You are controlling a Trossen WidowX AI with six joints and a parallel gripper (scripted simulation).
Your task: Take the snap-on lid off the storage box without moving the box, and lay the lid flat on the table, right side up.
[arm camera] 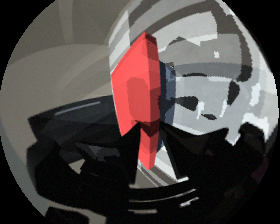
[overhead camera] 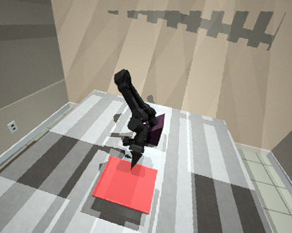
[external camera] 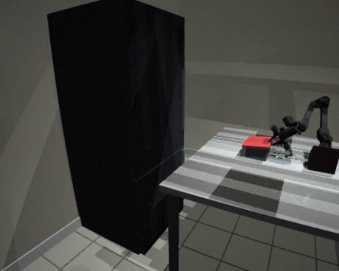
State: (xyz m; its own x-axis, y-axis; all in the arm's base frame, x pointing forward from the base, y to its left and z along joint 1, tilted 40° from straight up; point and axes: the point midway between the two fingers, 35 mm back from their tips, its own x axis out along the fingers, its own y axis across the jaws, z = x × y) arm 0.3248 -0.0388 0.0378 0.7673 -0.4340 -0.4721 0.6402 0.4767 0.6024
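The lid lies 80 mm ahead of my gripper tip. Round my gripper tip: storage box: 70 mm ahead, 50 mm below.
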